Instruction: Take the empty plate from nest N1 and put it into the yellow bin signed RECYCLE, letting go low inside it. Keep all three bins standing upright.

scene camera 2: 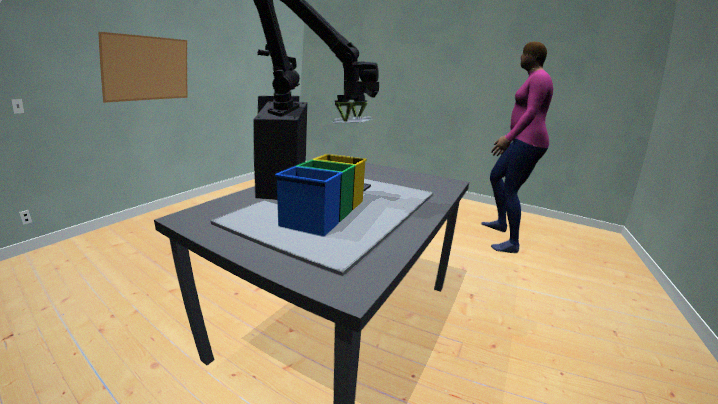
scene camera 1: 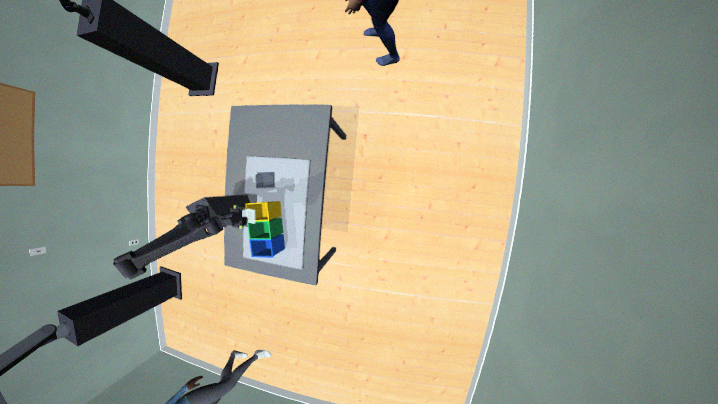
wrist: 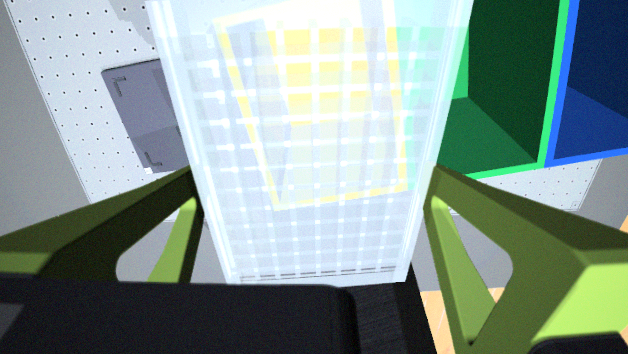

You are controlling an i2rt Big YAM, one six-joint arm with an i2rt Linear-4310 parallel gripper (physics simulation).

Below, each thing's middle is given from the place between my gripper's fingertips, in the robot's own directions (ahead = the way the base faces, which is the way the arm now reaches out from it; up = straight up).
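There's a yellow bin [scene camera 2: 358, 185] that's 4 cm behind my hand, 1 cm to the right of it and 24 cm below it. The green bin [scene camera 2: 347, 178] is 1 cm behind my hand, 13 cm to the right of it and 24 cm below it, while the blue bin [scene camera 2: 308, 199] is 1 cm ahead of my hand, 26 cm to the right of it and 24 cm below it. The clear plate [wrist: 312, 138], though, is right at my hand. Going by their middles, of the things named here the clear plate is the nearest to my hand and the blue bin is the farthest from it.
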